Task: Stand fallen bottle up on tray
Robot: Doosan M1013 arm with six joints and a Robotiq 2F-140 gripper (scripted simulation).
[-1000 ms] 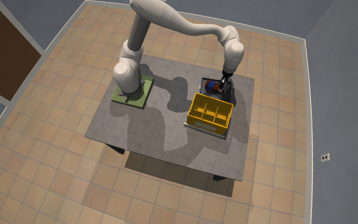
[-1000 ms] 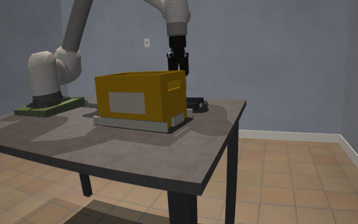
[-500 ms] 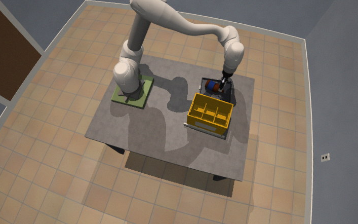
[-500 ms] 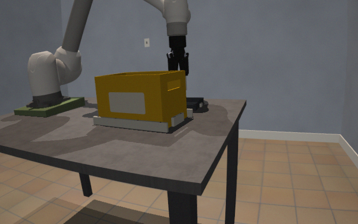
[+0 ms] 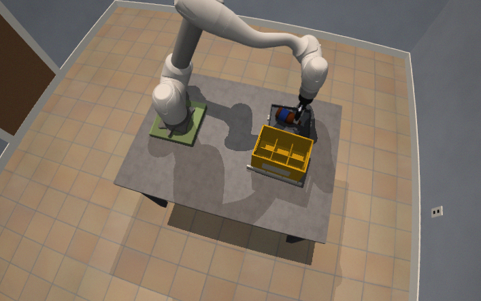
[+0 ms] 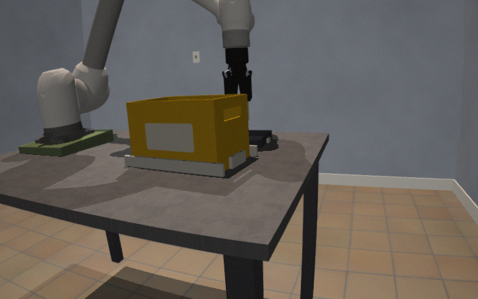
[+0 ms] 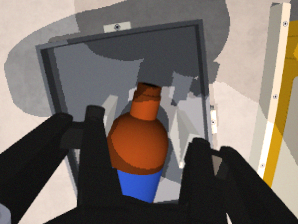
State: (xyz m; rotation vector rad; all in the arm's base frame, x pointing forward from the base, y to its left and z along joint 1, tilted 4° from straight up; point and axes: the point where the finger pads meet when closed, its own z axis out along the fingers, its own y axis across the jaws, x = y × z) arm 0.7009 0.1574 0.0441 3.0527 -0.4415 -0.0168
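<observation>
Now: the bottle 6 cm below my hand, 5 cm behind it and 1 cm to the left of it. From my hand the other things lie so: yellow crate (25 cm to the right, 5 cm behind, 2 cm below); then tray (9 cm below, 4 cm behind, 1 cm to the left).
</observation>
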